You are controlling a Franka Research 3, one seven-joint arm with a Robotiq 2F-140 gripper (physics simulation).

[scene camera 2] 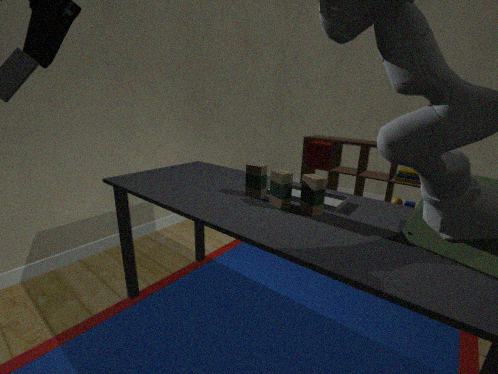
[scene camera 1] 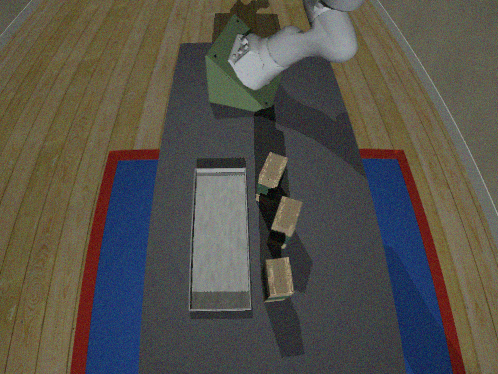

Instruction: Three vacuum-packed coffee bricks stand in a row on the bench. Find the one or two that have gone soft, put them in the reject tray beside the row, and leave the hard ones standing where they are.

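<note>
Three tan and dark green coffee bricks stand upright in an uneven row on the grey bench (scene camera 1: 335,225) (scene camera 2: 165,180): one nearest the robot base (scene camera 1: 273,171) (scene camera 2: 313,196), a middle one (scene camera 1: 287,216) (scene camera 2: 281,190), and one farthest from the base (scene camera 1: 279,280) (scene camera 2: 256,181). Which are soft cannot be told. The long pale reject tray (scene camera 1: 220,235) (scene camera 2: 335,201) lies beside the row and is empty. My gripper is open and empty, high up and away from the bricks; one finger with a grey pad (scene camera 2: 17,75) shows at the upper left in scene camera 2, the other is out of view.
The green mounting block (scene camera 1: 227,90) (scene camera 2: 452,252) under the white arm (scene camera 1: 295,47) (scene camera 2: 415,135) stands at one end of the bench. A brown shelf unit (scene camera 2: 340,138) stands behind the bench. A blue mat (scene camera 1: 120,240) (scene camera 2: 200,320) with a red border lies on the floor.
</note>
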